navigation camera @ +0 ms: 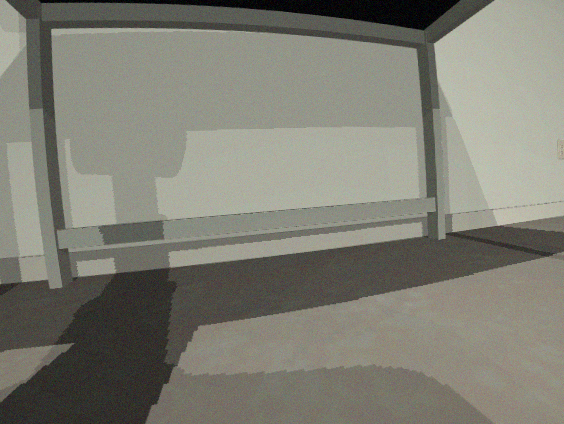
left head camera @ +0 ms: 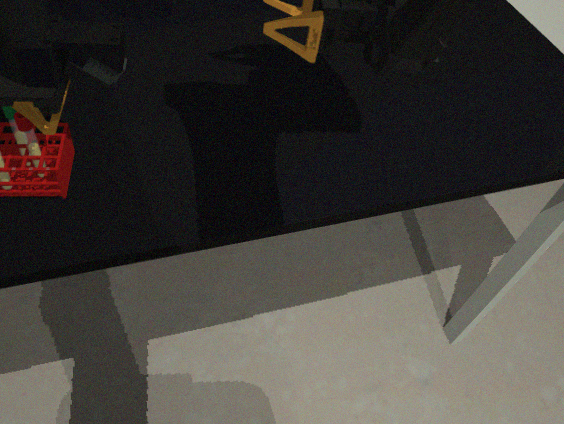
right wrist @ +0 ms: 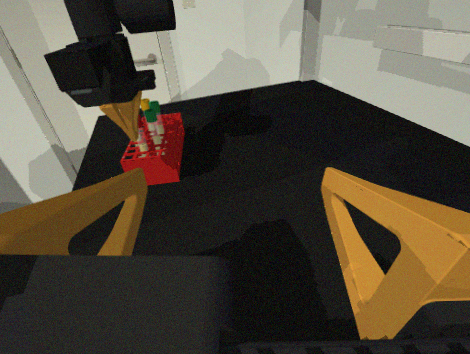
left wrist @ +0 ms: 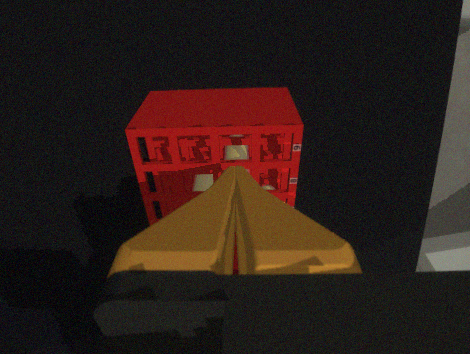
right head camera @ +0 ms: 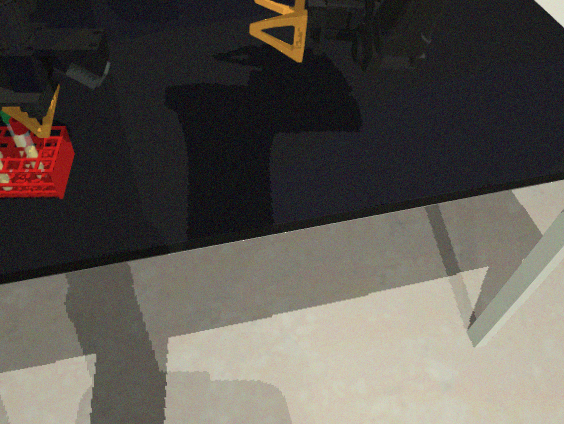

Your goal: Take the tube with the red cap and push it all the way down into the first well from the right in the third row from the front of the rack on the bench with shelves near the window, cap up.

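Places are measured from the left arm's base along level axes (x ahead, y left, z up), in millimetres.
Pixels of known places: left gripper, fingertip midpoint: point(left head camera: 50, 133) point(right wrist: 135, 139) point(left wrist: 235, 178) point(right head camera: 44, 136); right gripper, fingertip midpoint: point(left head camera: 263, 11) point(right wrist: 234, 177) point(right head camera: 252, 12).
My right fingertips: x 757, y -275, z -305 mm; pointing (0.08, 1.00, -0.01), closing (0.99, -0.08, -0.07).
For each thing: its middle in the pictures, then the offset to it from my right fingertips. "spot": a spot on its surface instead.
- red rack, body centre: point(left wrist: 224, 227) point(right wrist: 158, 145) dx -144, dy +365, dz -162 mm
- red-capped tube's cap, surface spot: point(left head camera: 23, 121) point(right head camera: 17, 125) spot: dx -160, dy +300, dz -74 mm
- green cap, surface spot: point(left head camera: 9, 111) point(right head camera: 5, 116) spot: dx -139, dy +322, dz -77 mm
- yellow cap, surface spot: point(right wrist: 145, 104) spot: dx -151, dy +379, dz -78 mm
- bench frame's crossbar, surface spot: point(navigation camera: 300, 215) spot: dx +467, dy +1, dz -947 mm
The red rack point(left head camera: 68, 165) point(right head camera: 63, 167) point(left wrist: 215, 107) point(right wrist: 155, 171) stands on the dark bench with several tubes in it. The red-capped tube's cap point(left head camera: 23, 121) point(right head camera: 20, 127) shows above the rack, beside a green cap point(left head camera: 9, 111) point(right head camera: 5, 117). My left gripper point(left head camera: 50, 131) point(right head camera: 44, 135) point(left wrist: 235, 178) point(right wrist: 135, 139) is shut and empty, its fingertips close above the rack. In the left wrist view its fingers hide much of the rack, and a thin strip of red shows between them. How deep the red-capped tube sits cannot be told. My right gripper point(right wrist: 234, 177) is open and empty, away from the rack.
In the right wrist view, a green cap point(right wrist: 152, 111) and a yellow cap point(right wrist: 145, 104) stand above the rack behind the left fingers. The bench's front edge point(left head camera: 345, 220) runs across the head views. The bench frame's crossbar point(navigation camera: 300, 215) shows in the navigation view, with a wall behind.
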